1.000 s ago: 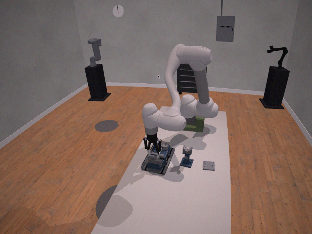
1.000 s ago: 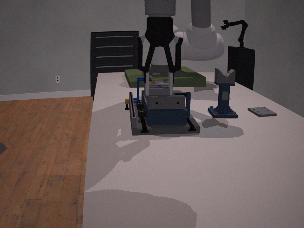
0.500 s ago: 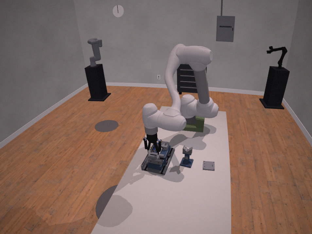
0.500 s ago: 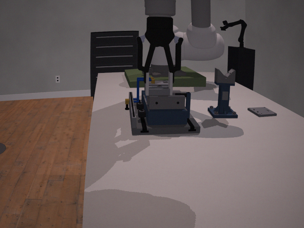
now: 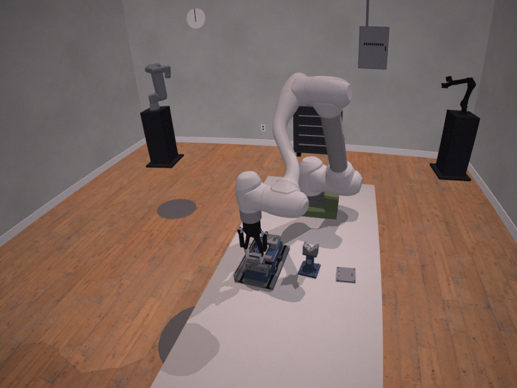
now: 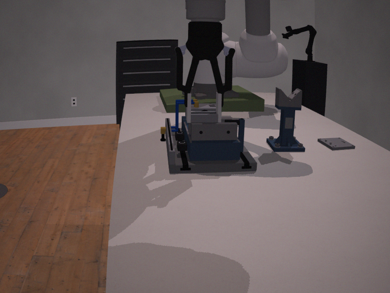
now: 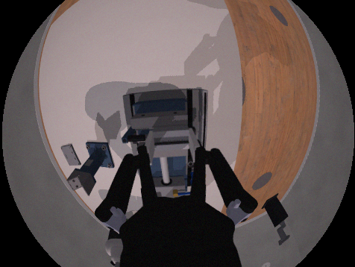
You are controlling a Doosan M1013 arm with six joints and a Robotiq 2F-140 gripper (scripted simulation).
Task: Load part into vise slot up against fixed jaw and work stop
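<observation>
The grey part lies 2 cm below my hand. The rest, counted from my hand: vise (8 cm below, 7 cm behind, 3 cm to the left).
</observation>
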